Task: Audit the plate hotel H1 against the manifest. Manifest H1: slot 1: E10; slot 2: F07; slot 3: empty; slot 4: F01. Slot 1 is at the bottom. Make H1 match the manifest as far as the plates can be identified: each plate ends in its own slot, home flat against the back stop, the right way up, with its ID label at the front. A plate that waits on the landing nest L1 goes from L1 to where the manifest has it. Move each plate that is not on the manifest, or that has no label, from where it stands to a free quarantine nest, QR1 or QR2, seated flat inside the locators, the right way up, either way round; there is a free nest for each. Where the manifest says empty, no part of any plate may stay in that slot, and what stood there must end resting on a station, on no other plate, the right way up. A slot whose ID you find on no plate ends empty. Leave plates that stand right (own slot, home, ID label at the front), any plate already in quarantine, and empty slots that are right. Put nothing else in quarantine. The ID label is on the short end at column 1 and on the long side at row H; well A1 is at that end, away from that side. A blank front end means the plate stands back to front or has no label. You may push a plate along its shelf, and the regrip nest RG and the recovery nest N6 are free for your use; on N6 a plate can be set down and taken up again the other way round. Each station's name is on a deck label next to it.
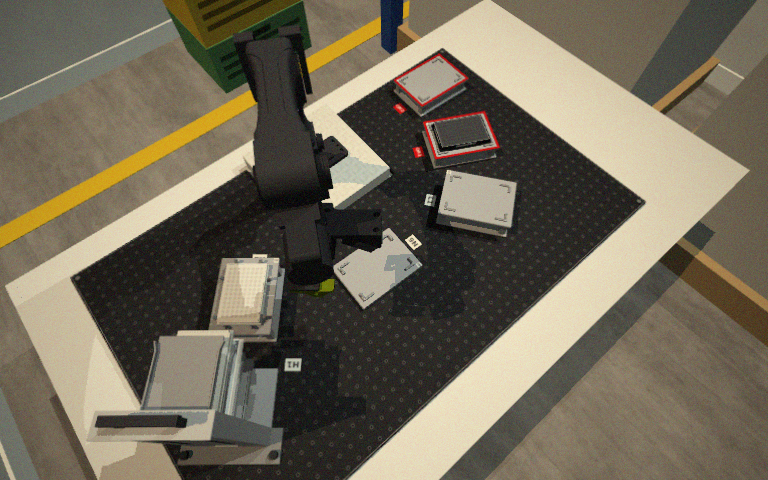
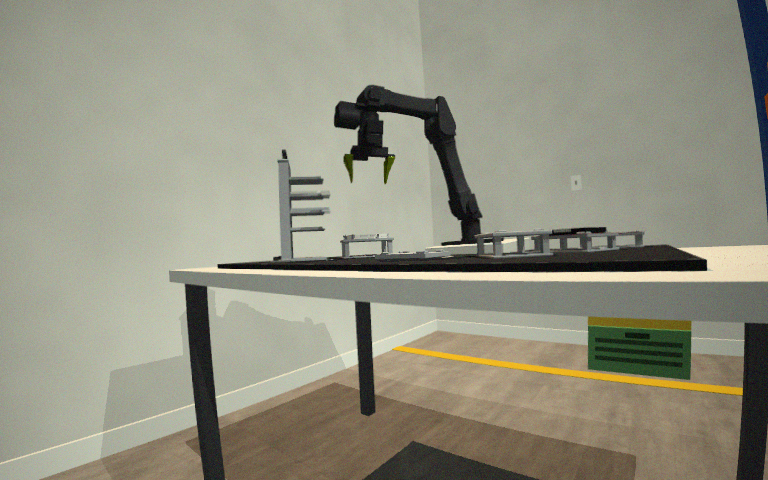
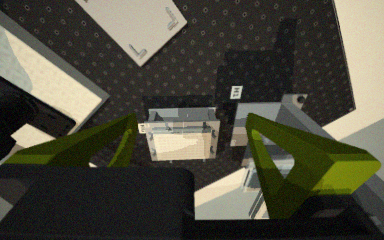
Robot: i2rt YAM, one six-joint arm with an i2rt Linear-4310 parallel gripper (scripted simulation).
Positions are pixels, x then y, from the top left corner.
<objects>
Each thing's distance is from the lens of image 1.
white well plate (image 1: 242,301): 92 cm
dark plate (image 1: 470,131): 113 cm
recovery nest N6 (image 1: 380,271): 96 cm
The marked spots on the recovery nest N6 and the dark plate are 42 cm apart.
</objects>
